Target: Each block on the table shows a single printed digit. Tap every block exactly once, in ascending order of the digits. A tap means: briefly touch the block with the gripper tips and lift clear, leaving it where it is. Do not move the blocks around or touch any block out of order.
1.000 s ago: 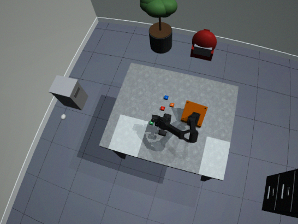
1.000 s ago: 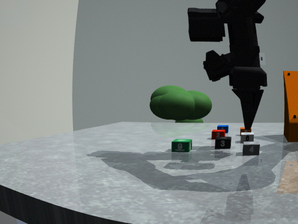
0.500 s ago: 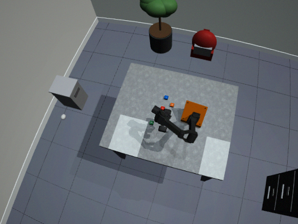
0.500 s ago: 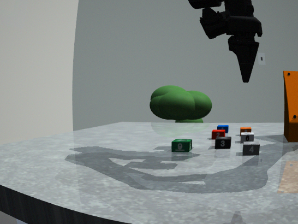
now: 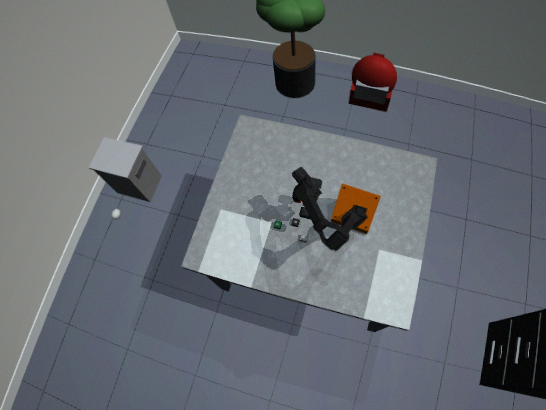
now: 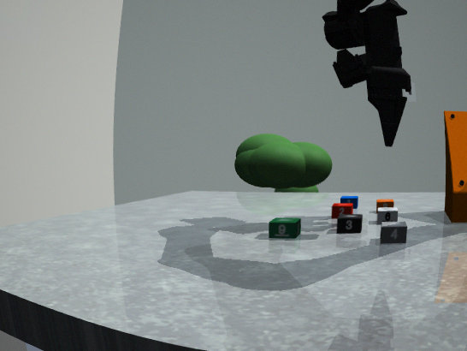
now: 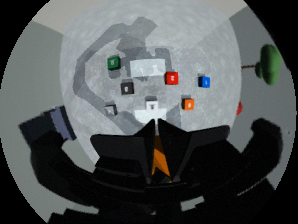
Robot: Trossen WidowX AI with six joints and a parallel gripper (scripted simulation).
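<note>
The white 6 block lies 100 mm below my gripper tip. Round my gripper tip: black 3 block (100 mm below, 70 mm to the left, 50 mm ahead); then orange block (110 mm to the right, 100 mm below, 10 mm ahead); then red 2 block (100 mm below, 80 mm ahead, 50 mm to the right).
</note>
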